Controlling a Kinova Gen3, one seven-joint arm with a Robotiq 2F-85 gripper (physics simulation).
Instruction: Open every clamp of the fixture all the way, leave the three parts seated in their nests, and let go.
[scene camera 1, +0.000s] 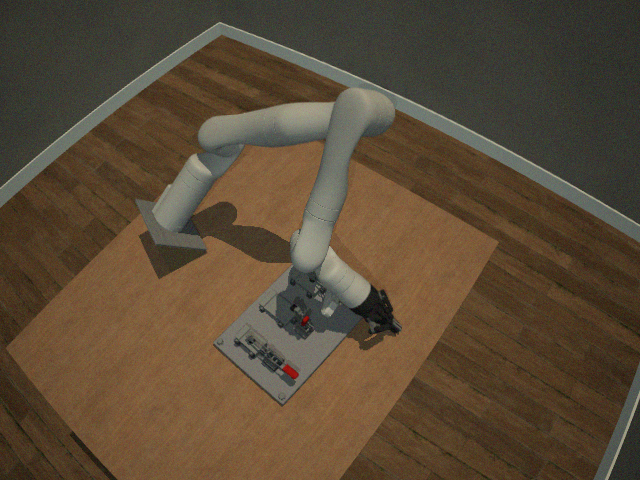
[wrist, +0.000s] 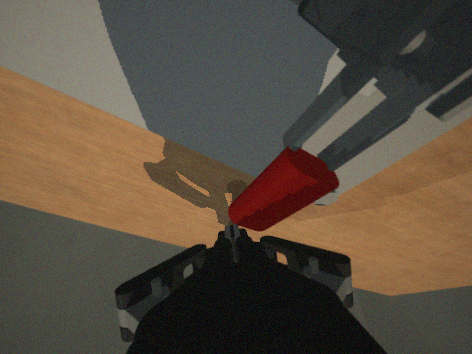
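Where they show: gripper, fingertip midpoint: (scene camera 1: 398, 329) (wrist: 232, 234); arm's base, origin of the base link: (scene camera 1: 168, 220).
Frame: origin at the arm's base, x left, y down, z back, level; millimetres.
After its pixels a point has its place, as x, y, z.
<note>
My gripper (scene camera 1: 397, 327) {185, 74, -644} (wrist: 232, 234) {185, 74, -644} is shut and empty, past the right edge of the fixture plate (scene camera 1: 317, 348) {18, 68, -525} (wrist: 210, 75) {110, 68, -514}. In the wrist view a red clamp handle (wrist: 282, 192) {140, 26, -516} lies just ahead and right of the closed fingertips, outside them; its dark metal levers (wrist: 370, 125) {150, 36, -494} run to the upper right. In the scene view the arm covers much of the far clamp, and its handle does not show. The middle clamp's red handle (scene camera 1: 305, 320) {30, -16, -481} looks raised. The near clamp's red handle (scene camera 1: 290, 371) {-76, 21, -528} lies low, pointing toward the plate's right edge. The parts are too small to tell.
The plate lies on the wooden table (scene camera 1: 155, 372) {-300, 83, -267} (wrist: 50, 140) {26, 83, -613}. A round bolt head (scene camera 1: 281, 395) {-127, 61, -542} sits at its near corner and another (scene camera 1: 220, 341) {-129, 61, -339} at its left corner. My arm's wrist link (scene camera 1: 343, 281) {124, -108, -511} passes above the far end of the plate.
</note>
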